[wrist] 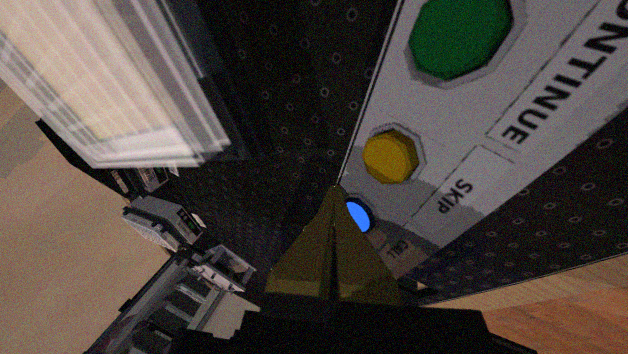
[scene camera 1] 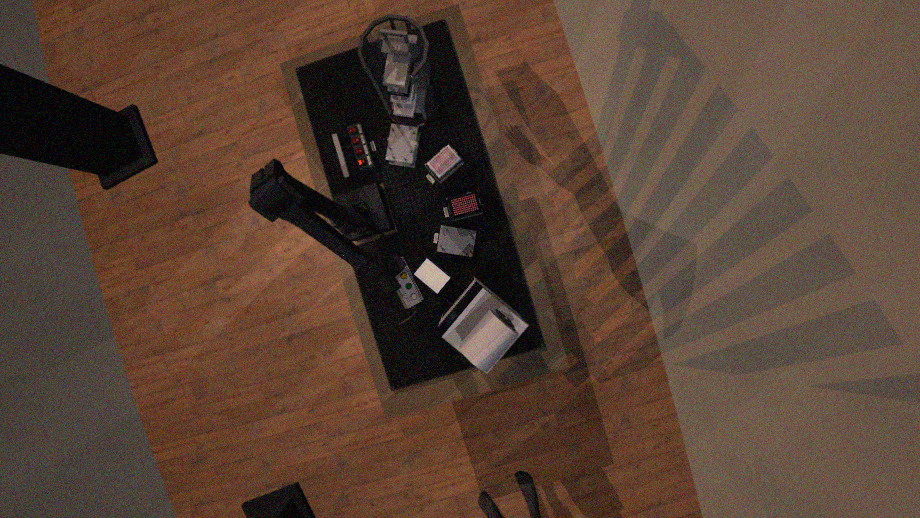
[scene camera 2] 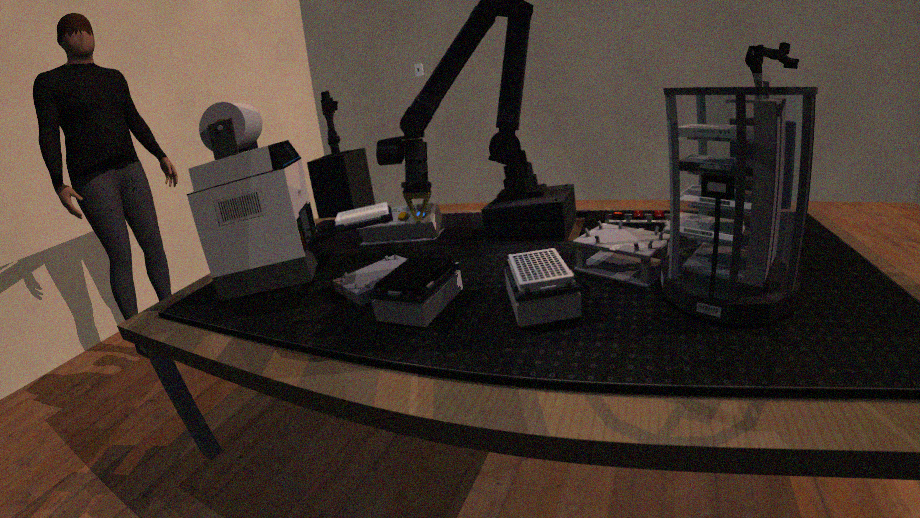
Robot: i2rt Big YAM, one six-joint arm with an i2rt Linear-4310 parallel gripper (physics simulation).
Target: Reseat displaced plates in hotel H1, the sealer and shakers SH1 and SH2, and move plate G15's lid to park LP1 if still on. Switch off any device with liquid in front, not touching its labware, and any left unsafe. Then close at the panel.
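Frame: origin at the arm's base, x back, y left, z down, level; millimetres.
Where they show: gripper, fingertip midpoint: [wrist: 334,190] [scene camera 1: 403,264] [scene camera 2: 418,221]; arm's base, link origin: [scene camera 1: 360,217] [scene camera 2: 523,195].
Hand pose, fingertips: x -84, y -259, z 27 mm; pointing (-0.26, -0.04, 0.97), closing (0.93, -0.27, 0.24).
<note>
Each offset is from my fingertips to the top centre of the thing. "pt": to the spot under its first point.
My gripper [scene camera 2: 418,217] [wrist: 334,190] is shut and empty, its tips at the edge of the blue CALL button @(pt dx +21, dy -1, dz -15 mm) [wrist: 359,217], which glows bright blue. Whether they touch is unclear. The button panel @(dx +40, dy -74, dz -31 mm) [scene camera 2: 412,229] [wrist: 440,120] also bears the yellow SKIP button @(dx +19, dy -48, dz -22 mm) [wrist: 391,156] [scene camera 1: 403,276] and the green CONTINUE button @(dx +17, dy -98, dz -22 mm) [wrist: 462,37] [scene camera 1: 408,285]. Hotel H1 @(dx -325, dy +669, dz -300 mm) [scene camera 2: 740,154] holds several plates; their seating is unclear. The white sealer @(dx -220, dy -331, dz -403 mm) [scene camera 1: 473,344] [scene camera 2: 247,225] stands left in scene camera 2. Two shaker-like devices @(pt dx -413, dy +352, dz +22 mm) [scene camera 2: 544,307] @(pt dx -425, dy +148, dz +15 mm) [scene camera 2: 412,307] carry a white plate @(dx -343, dy +339, dz -17 mm) [scene camera 2: 539,267] and a dark plate @(dx -350, dy +128, dz -17 mm) [scene camera 2: 412,275]. Plate G15 cannot be identified.
A pale plate @(dx -103, dy -97, dz -68 mm) [scene camera 1: 431,275] [scene camera 2: 362,214] [wrist: 115,75] lies beside the panel. Flat stands [scene camera 1: 456,240] [scene camera 1: 403,144] are near the shakers and hotel. Red-lit switches @(dx -16, dy +544, dz -1 mm) [scene camera 1: 358,146] [scene camera 2: 637,214] sit beyond the arm's base [scene camera 2: 527,215]. A person [scene camera 2: 96,128] stands behind the table's left end.
</note>
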